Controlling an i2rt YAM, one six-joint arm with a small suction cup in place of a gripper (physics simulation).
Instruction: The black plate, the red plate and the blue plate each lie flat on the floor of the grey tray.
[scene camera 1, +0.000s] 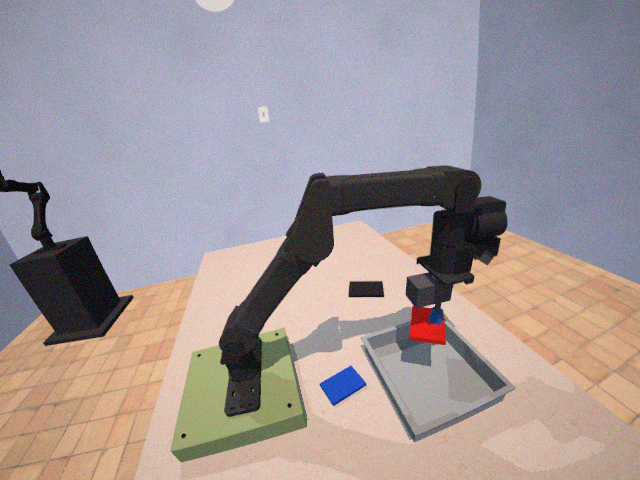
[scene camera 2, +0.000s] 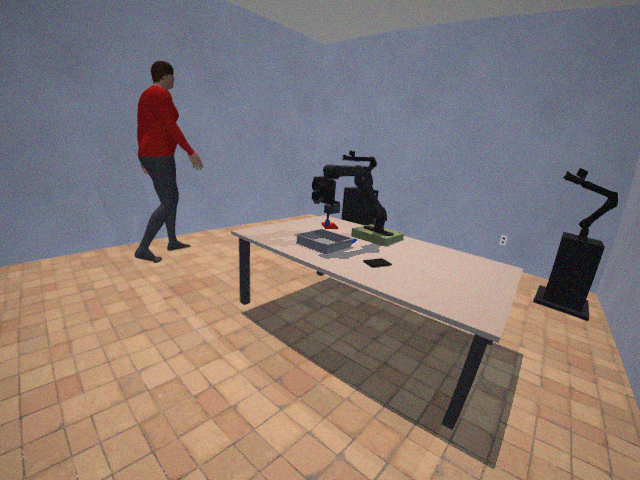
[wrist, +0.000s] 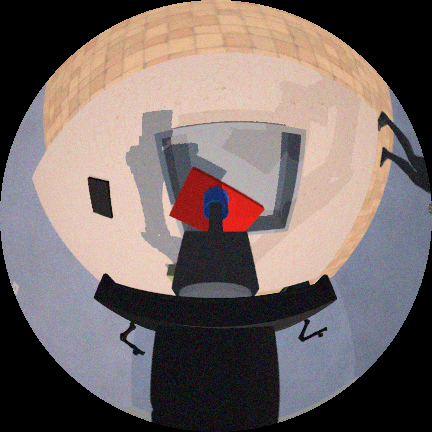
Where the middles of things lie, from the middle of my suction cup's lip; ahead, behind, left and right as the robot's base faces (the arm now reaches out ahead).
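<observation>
Relative to the blue plate (scene camera 1: 340, 386), my suction cup is 13 cm above, 22 cm past and 1 cm to the left. Counted from my suction cup, the grey tray (scene camera 1: 432, 386) is 11 cm below, 4 cm to the right and 3 cm behind; the red plate (scene camera 1: 421, 329) is 1 cm below and 2 cm behind; the black plate (wrist: 98, 188) is 32 cm to the left, 13 cm below and 4 cm behind. Going by their middles, of the things named here the red plate is the nearest to my suction cup and the black plate the farthest from it.
</observation>
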